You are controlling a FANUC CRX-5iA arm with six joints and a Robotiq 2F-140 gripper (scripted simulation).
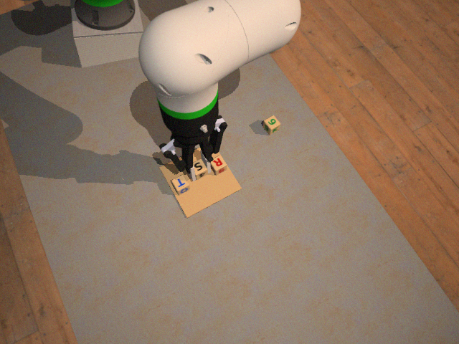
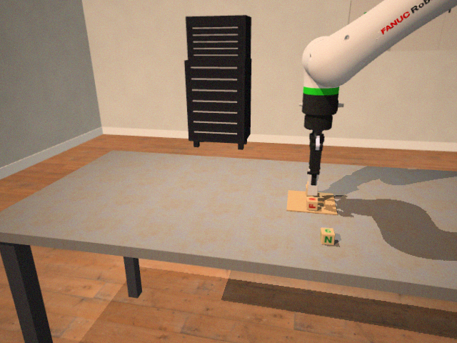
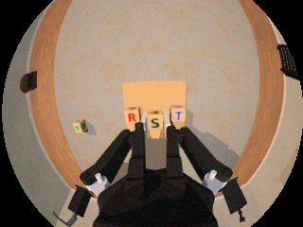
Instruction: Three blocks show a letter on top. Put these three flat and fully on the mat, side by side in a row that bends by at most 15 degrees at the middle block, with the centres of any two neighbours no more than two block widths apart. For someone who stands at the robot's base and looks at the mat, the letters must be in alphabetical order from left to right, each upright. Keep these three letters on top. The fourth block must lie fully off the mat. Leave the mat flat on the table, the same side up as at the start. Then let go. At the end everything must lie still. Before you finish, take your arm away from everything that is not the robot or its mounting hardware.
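Now: hand 70 mm above the tan mat. From my hand the other things lie so: S block: 20 mm below; then green-marked block: 10 mm behind, 220 mm to the left, 50 mm below.
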